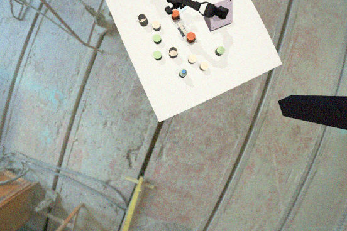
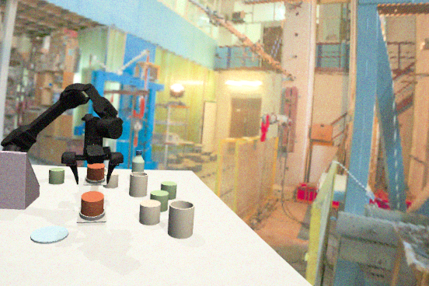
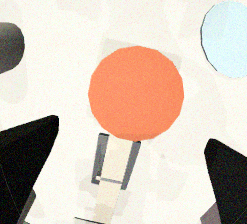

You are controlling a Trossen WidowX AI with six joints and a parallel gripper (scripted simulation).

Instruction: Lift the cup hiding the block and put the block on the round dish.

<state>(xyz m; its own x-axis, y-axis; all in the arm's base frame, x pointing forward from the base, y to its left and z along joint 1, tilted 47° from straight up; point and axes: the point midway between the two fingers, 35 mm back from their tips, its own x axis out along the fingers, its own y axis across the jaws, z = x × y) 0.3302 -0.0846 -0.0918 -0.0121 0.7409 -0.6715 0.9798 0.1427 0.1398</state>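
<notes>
Right now the orange cup is 7 cm below my gripper tip, 2 cm to the right of it and 1 cm ahead of it. Also, from my gripper tip: pale blue round dish 12 cm below, 10 cm to the right, 10 cm behind; then blue-topped cylinder 50 cm to the left, 13 cm ahead, 2 cm below; then teal block 9 cm below.
</notes>
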